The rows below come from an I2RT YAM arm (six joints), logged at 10 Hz.
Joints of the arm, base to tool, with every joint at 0 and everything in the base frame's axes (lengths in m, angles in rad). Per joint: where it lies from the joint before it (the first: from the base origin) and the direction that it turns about. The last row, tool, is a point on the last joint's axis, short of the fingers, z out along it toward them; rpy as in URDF.
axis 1: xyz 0.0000 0.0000 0.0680 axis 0 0 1
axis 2: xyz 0.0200 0.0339 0.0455 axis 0 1 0
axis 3: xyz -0.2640 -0.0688 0.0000 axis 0 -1 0
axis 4: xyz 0.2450 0.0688 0.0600 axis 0 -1 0
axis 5: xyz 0.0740 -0.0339 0.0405 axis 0 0 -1
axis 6: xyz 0.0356 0.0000 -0.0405 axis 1 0 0
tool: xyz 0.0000 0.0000 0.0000 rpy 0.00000 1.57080 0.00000
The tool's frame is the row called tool.
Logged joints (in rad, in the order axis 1, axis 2, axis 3, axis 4, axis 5, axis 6), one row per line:
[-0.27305, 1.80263, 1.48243, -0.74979, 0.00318, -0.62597]
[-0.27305, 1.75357, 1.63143, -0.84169, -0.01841, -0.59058]
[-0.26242, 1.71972, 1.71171, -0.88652, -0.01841, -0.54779]
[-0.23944, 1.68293, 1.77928, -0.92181, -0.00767, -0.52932]
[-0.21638, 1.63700, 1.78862, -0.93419, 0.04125, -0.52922]
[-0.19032, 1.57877, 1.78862, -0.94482, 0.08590, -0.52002]
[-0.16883, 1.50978, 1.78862, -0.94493, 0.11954, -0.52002]
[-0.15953, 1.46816, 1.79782, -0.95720, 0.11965, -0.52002]
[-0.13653, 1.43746, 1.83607, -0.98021, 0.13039, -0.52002]
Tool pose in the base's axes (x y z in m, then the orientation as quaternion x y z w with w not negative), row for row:
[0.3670, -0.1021, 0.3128, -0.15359, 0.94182, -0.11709, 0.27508]
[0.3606, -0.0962, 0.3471, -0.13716, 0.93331, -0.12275, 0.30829]
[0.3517, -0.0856, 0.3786, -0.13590, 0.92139, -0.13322, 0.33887]
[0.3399, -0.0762, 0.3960, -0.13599, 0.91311, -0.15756, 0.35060]
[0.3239, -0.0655, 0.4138, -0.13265, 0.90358, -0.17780, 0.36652]
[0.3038, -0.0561, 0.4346, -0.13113, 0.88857, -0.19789, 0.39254]
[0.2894, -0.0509, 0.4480, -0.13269, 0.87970, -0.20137, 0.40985]
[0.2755, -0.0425, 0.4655, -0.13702, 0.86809, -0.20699, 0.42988]
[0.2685, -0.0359, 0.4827, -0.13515, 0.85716, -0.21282, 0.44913]
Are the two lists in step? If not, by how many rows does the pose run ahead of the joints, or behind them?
The pose runs 1 row ahead of the joints: the pose in row i belongs to the joints in row i + 1.
